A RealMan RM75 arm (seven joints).
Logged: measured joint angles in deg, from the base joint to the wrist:
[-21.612 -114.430 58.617 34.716 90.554 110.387 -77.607]
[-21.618 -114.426 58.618 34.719 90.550 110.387 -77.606]
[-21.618 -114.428 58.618 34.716 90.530 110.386 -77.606]
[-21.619 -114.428 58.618 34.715 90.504 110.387 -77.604]
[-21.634 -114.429 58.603 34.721 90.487 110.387 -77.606]
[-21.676 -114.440 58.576 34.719 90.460 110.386 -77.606]
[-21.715 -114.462 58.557 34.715 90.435 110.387 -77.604]
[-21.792 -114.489 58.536 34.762 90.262 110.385 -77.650]
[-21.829 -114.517 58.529 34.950 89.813 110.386 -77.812]
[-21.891 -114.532 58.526 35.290 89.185 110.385 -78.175]
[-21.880 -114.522 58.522 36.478 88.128 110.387 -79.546]
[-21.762 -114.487 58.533 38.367 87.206 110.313 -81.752]
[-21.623 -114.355 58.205 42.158 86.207 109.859 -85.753]
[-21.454 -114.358 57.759 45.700 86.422 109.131 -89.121]
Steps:
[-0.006 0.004 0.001 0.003 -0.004 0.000 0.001]
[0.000 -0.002 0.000 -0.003 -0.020 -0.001 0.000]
[-0.001 0.000 0.000 -0.001 -0.026 0.001 0.002]
[-0.015 -0.001 -0.015 0.006 -0.017 0.000 -0.002]
[-0.042 -0.011 -0.027 -0.002 -0.027 -0.001 0.000]
[-0.039 -0.022 -0.019 -0.004 -0.025 0.001 0.002]
[-0.077 -0.027 -0.021 0.047 -0.173 -0.002 -0.046]
[-0.037 -0.028 -0.007 0.188 -0.449 0.001 -0.162]
[-0.062 -0.015 -0.003 0.340 -0.628 -0.001 -0.363]
[0.011 0.010 -0.004 1.188 -1.057 0.002 -1.371]
[0.118 0.035 0.011 1.889 -0.922 -0.074 -2.206]
[0.139 0.132 -0.328 3.791 -0.999 -0.454 -4.001]
[0.169 -0.003 -0.446 3.542 0.215 -0.728 -3.368]

